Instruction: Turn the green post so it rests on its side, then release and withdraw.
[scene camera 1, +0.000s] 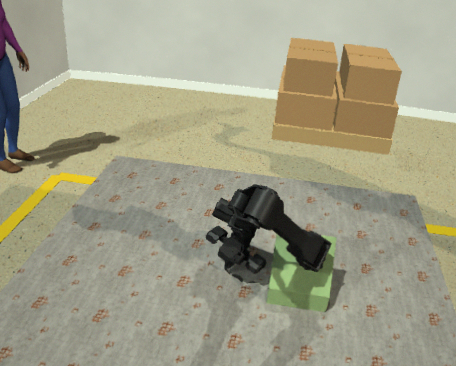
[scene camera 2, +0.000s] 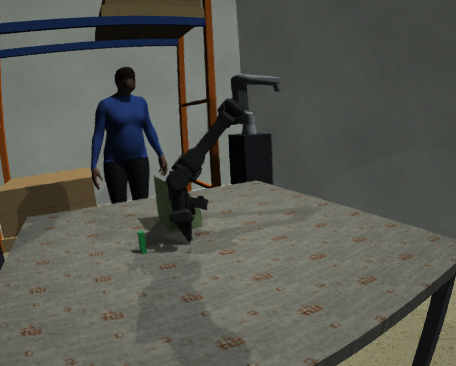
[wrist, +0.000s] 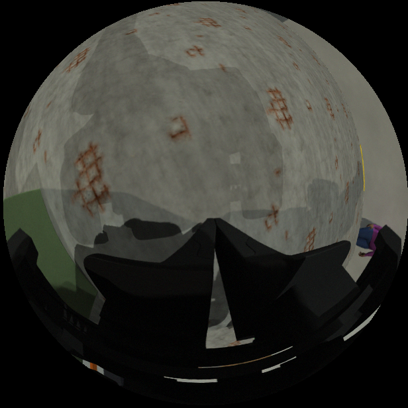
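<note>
The green post (scene camera 2: 142, 242) stands upright on the table in scene camera 2, to the left of the fingertips and apart from them. It does not show in scene camera 1, where the arm covers part of the table, or in the wrist view. My gripper (scene camera 2: 189, 240) (wrist: 213, 224) is shut with nothing between its fingers. It points down, with its tips low over the table in scene camera 2. In the wrist view the two fingertips meet.
A large pale green wedge-shaped block (scene camera 1: 299, 286) (scene camera 2: 162, 204) (wrist: 50, 240) stands close beside the arm, beneath its raised link in scene camera 1. The patterned grey table (scene camera 1: 135, 310) (scene camera 2: 280, 300) (wrist: 225, 150) carries both. Cardboard boxes (scene camera 1: 311, 75) and people (scene camera 2: 125, 125) are beyond it.
</note>
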